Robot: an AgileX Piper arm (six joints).
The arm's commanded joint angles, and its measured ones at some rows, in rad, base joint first. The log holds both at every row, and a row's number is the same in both.
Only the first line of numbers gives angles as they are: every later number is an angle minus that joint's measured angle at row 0.
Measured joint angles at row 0:
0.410 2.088 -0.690 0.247 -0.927 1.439
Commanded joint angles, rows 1 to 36:
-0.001 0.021 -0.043 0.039 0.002 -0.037
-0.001 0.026 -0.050 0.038 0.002 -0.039
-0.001 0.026 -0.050 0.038 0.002 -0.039
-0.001 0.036 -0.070 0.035 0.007 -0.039
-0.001 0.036 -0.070 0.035 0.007 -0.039
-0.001 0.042 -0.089 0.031 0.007 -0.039
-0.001 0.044 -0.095 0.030 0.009 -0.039
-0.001 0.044 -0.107 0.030 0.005 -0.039
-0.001 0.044 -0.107 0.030 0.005 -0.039
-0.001 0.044 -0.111 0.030 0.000 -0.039
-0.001 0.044 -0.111 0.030 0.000 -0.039
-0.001 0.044 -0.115 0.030 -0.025 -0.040
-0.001 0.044 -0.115 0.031 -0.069 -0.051
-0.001 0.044 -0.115 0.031 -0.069 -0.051
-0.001 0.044 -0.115 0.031 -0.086 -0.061
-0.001 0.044 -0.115 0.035 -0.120 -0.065
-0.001 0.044 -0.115 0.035 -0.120 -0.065
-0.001 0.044 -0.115 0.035 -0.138 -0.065
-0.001 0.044 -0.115 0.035 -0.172 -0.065
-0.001 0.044 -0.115 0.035 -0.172 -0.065
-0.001 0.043 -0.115 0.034 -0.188 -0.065
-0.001 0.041 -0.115 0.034 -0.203 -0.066
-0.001 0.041 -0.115 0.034 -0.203 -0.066
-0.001 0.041 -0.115 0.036 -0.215 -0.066
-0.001 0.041 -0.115 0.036 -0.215 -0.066
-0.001 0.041 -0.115 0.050 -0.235 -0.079
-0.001 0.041 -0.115 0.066 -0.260 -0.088
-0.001 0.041 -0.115 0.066 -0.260 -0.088
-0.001 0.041 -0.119 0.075 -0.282 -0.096
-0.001 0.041 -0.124 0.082 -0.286 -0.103
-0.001 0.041 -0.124 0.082 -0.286 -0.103
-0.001 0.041 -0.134 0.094 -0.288 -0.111
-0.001 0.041 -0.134 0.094 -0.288 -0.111
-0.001 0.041 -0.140 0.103 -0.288 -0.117
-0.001 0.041 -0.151 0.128 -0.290 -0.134
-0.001 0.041 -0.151 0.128 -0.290 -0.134
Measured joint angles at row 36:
0.020 0.058 -0.079 0.052 -0.079 -0.090
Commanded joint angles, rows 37 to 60:
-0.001 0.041 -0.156 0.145 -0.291 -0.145
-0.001 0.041 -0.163 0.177 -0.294 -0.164
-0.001 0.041 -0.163 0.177 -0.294 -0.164
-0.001 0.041 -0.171 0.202 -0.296 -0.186
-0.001 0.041 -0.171 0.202 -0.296 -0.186
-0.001 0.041 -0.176 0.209 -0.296 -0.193
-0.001 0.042 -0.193 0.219 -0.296 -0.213
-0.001 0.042 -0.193 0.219 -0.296 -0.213
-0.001 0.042 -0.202 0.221 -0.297 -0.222
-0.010 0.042 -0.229 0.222 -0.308 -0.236
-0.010 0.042 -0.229 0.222 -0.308 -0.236
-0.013 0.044 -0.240 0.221 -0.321 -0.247
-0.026 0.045 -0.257 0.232 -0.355 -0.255
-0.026 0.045 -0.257 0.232 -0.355 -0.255
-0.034 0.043 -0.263 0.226 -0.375 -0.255
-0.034 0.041 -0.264 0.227 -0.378 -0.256
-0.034 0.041 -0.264 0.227 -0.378 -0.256
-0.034 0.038 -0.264 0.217 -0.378 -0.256
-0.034 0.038 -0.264 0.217 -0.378 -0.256
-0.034 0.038 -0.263 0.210 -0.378 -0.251
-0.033 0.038 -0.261 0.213 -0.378 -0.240
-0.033 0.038 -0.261 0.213 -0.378 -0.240
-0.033 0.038 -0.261 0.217 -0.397 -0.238
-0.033 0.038 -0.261 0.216 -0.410 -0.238
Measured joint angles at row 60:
0.030 0.066 -0.158 0.187 0.058 -0.231
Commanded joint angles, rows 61 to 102:
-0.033 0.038 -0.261 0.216 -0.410 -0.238
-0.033 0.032 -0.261 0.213 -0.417 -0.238
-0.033 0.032 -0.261 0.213 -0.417 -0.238
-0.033 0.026 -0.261 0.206 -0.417 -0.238
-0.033 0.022 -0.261 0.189 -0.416 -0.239
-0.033 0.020 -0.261 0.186 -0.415 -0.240
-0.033 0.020 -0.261 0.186 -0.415 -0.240
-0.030 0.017 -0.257 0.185 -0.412 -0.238
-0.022 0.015 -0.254 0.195 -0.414 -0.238
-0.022 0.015 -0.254 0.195 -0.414 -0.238
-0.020 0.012 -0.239 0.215 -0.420 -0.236
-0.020 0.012 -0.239 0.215 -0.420 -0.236
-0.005 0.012 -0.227 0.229 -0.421 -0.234
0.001 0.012 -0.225 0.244 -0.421 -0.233
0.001 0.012 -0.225 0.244 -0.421 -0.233
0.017 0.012 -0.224 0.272 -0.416 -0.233
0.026 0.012 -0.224 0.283 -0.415 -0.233
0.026 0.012 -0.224 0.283 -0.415 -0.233
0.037 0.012 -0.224 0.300 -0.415 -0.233
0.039 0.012 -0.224 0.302 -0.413 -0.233
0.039 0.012 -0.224 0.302 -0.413 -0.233
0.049 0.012 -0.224 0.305 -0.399 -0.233
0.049 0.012 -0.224 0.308 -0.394 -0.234
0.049 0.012 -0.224 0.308 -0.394 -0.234
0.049 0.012 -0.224 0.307 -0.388 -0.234
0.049 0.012 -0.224 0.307 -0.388 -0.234
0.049 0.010 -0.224 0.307 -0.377 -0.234
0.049 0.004 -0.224 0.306 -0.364 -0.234
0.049 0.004 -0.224 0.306 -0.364 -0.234
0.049 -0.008 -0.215 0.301 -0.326 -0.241
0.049 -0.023 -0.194 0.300 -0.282 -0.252
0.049 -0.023 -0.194 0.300 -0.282 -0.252
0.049 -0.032 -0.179 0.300 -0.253 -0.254
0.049 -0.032 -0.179 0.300 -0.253 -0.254
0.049 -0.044 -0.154 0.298 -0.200 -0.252
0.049 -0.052 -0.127 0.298 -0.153 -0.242
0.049 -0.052 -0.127 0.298 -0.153 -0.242
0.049 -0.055 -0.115 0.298 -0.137 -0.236
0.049 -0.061 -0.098 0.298 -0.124 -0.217
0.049 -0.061 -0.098 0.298 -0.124 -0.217
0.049 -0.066 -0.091 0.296 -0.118 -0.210
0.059 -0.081 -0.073 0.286 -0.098 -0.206
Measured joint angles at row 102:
0.065 -0.042 -0.075 0.300 0.052 -0.215
